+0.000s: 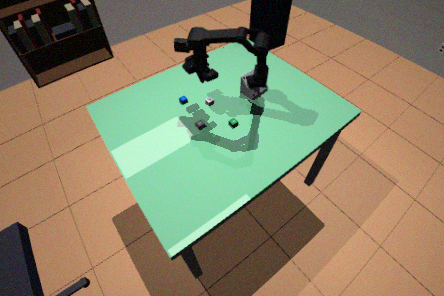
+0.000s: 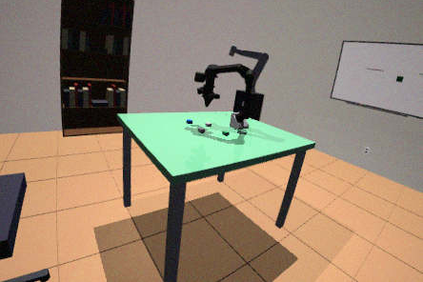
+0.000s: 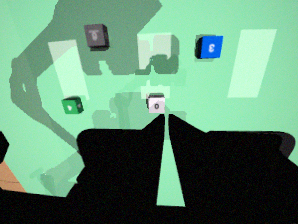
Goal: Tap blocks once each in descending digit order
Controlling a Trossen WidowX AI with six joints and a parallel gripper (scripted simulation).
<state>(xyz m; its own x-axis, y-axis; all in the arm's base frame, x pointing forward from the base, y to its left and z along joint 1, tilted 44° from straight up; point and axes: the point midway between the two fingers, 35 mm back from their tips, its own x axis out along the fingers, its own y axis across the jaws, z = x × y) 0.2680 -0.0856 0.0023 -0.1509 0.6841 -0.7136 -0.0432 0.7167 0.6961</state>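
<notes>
My gripper tip is now 120 mm above the white block, 30 mm past it and 10 mm to the right of it. Round my gripper tip: green block 190 mm to the left, 120 mm below, 40 mm behind; then blue block 120 mm below, 80 mm to the right, 80 mm ahead; then grey block 120 mm to the left, 120 mm below, 90 mm ahead.
</notes>
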